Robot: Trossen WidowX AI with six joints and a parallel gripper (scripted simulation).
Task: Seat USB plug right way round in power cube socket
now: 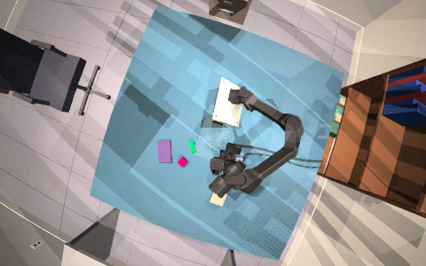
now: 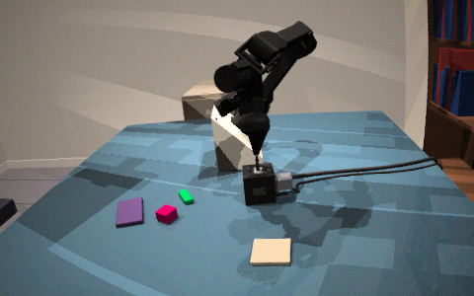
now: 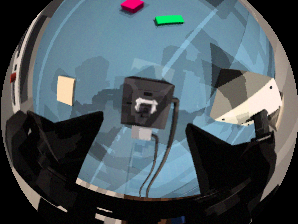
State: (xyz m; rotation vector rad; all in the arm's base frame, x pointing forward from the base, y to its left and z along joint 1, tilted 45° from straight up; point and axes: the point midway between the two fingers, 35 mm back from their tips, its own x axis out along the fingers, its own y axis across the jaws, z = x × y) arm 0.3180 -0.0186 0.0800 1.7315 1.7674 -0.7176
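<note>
Right now the USB plug is 4 cm below my gripper tip. Round my gripper tip: magenta block: 8 cm ahead, 23 cm to the right, 12 cm below; then green block: 2 cm behind, 19 cm to the right, 13 cm below; then socket: 7 cm below.
</note>
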